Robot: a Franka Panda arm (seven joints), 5 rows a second.
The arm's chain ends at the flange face. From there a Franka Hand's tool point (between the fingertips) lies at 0.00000 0.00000 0.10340 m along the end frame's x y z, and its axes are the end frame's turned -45 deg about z.
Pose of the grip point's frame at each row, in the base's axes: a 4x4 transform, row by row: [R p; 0 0 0 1], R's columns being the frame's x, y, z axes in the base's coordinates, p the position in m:
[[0.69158 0.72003 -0.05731 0.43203], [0.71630 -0.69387 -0.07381 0.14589], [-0.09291 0.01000 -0.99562 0.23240], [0 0 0 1]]
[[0.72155 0.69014 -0.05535 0.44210], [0.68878 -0.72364 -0.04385 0.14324], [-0.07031 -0.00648 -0.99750 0.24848], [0 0 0 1]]
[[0.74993 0.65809 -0.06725 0.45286], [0.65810 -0.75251 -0.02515 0.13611], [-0.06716 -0.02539 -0.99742 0.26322], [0 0 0 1]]
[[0.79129 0.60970 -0.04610 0.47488], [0.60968 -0.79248 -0.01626 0.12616], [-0.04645 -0.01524 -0.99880 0.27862], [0 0 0 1]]
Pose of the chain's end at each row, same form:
[[0.99816 0.02012 -0.05731 0.43796], [0.01586 -0.99714 -0.07381 0.15352], [-0.05863 0.07277 -0.99562 0.33535], [0 0 0 1]]
[[0.99822 -0.02221 -0.05535 0.44782], [-0.02465 -0.99873 -0.04385 0.14777], [-0.05430 0.04513 -0.99750 0.35162], [0 0 0 1]]
[[0.99562 -0.06494 -0.06725 0.45981], [-0.06676 -0.99745 -0.02515 0.13871], [-0.06544 0.02954 -0.99742 0.36635], [0 0 0 1]]
[[0.99065 -0.12840 -0.04610 0.47965], [-0.12926 -0.99148 -0.01626 0.12784], [-0.04362 0.02207 -0.99880 0.38190], [0 0 0 1]]

